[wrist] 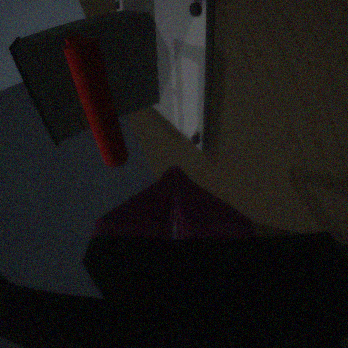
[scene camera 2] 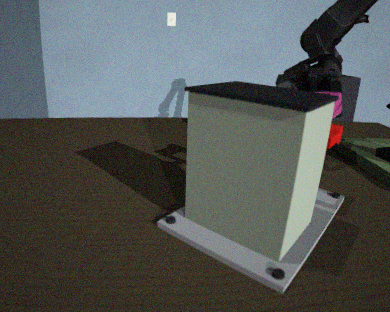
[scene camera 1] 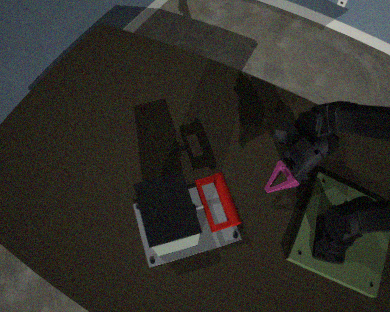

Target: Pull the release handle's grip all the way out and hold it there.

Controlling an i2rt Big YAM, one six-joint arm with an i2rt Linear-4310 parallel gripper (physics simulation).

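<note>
The red rectangular grip [scene camera 1: 228, 202] [scene camera 2: 335, 136] [wrist: 96, 102] stands close beside the tall box, above the grey base plate [scene camera 1: 143, 237] [scene camera 2: 225, 256] [wrist: 189, 75]. The box [scene camera 1: 167, 212] [scene camera 2: 240, 165] [wrist: 137, 65] has pale sides and a dark top. In scene camera 1 a short stretch of light rod shows between box and grip. My gripper [scene camera 1: 268, 190] [wrist: 173, 174] has pink fingers, shut with nothing between them. It is apart from the grip, on its side away from the box. In scene camera 2 the box partly hides the grip and the fingers.
A green plate [scene camera 1: 300, 258] [scene camera 2: 362, 156] with raised edges lies to the right in scene camera 1, with the arm's dark base on it. The arm reaches in from the right. Dark bolt heads stand at the base plate's corners.
</note>
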